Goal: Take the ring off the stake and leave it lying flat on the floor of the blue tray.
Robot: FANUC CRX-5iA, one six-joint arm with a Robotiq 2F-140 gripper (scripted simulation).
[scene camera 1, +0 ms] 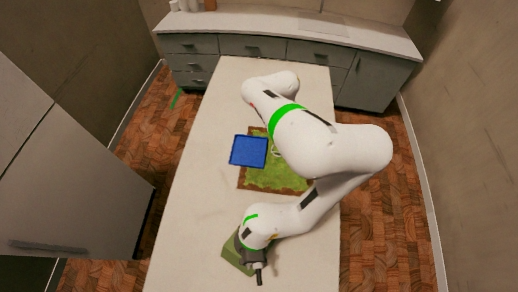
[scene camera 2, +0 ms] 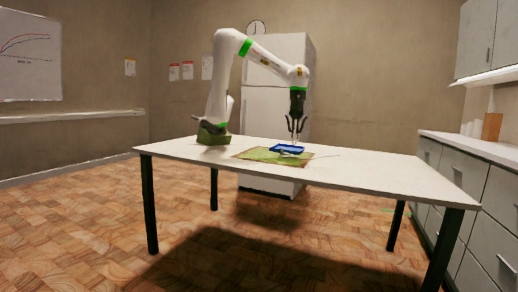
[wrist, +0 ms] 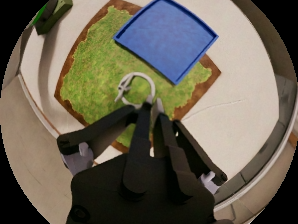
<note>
I see my gripper (wrist: 152,103) and a blue tray (scene camera 1: 247,151).
</note>
